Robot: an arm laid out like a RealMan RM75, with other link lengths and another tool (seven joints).
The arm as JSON. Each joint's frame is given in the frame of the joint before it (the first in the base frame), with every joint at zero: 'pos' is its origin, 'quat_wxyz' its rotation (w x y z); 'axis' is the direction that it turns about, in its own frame. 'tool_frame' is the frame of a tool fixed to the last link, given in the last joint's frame.
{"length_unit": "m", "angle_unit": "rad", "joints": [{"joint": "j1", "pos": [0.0, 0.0, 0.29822], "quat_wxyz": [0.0, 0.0, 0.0, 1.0], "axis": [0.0, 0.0, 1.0]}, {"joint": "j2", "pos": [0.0, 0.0, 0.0], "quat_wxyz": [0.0, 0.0, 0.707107, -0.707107], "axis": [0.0, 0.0, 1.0]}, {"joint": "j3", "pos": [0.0, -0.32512, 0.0], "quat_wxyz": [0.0, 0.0, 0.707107, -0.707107], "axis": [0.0, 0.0, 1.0]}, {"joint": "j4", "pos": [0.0, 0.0, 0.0], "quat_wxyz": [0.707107, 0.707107, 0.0, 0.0], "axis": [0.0, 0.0, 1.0]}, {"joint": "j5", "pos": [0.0, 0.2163, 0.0], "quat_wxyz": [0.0, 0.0, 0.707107, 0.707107], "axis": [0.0, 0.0, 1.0]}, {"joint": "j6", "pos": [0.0, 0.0, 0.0], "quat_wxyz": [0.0, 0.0, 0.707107, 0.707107], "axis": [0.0, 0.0, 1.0]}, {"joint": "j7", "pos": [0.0, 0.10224, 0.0], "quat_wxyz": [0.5, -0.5, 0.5, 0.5], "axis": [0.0, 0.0, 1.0]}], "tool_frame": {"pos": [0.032, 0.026, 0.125], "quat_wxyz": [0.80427, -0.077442, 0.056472, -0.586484]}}
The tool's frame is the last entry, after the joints.
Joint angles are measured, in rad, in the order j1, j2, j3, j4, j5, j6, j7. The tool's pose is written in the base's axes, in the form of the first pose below.
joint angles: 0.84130, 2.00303, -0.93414, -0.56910, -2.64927, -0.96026, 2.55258
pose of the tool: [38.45 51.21 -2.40], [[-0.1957 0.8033 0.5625], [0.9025 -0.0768 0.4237], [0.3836 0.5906 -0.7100]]
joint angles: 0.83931, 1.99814, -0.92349, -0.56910, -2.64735, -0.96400, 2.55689
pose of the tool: [38.61 51.20 -2.11], [[-0.1822 0.8074 0.5612], [0.9012 -0.0911 0.4237], [0.3932 0.5829 -0.7110]]
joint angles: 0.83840, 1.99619, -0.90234, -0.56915, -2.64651, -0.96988, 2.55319
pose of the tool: [38.67 51.19 -1.94], [[-0.1691 0.8145 0.5550], [0.8996 -0.1024 0.4245], [0.4026 0.5710 -0.7154]]
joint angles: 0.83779, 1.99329, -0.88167, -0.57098, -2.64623, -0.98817, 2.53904
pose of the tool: [38.68 51.04 -1.79], [[-0.1634 0.8205 0.5478], [0.9023 -0.1003 0.4192], [0.3989 0.5628 -0.7240]]
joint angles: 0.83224, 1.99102, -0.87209, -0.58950, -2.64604, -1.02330, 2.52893
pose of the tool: [38.61 50.73 -1.53], [[-0.1625 0.8246 0.5419], [0.9082 -0.0897 0.4088], [0.3857 0.5586 -0.7343]]
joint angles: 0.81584, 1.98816, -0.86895, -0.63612, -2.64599, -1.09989, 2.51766
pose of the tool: [38.53 49.86 -1.03], [[-0.1629 0.8289 0.5352], [0.9219 -0.0654 0.3818], [0.3514 0.5556 -0.7535]]
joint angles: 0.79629, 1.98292, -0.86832, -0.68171, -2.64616, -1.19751, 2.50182
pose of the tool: [38.61 48.41 -0.57], [[-0.1593 0.8329 0.5299], [0.9418 -0.0328 0.3347], [0.2961 0.5524 -0.7792]]
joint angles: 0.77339, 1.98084, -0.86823, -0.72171, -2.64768, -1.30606, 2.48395
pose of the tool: [38.81 46.33 -0.43], [[-0.1471 0.8394 0.5232], [0.9636 0.0021 0.2675], [0.2234 0.5435 -0.8091]]
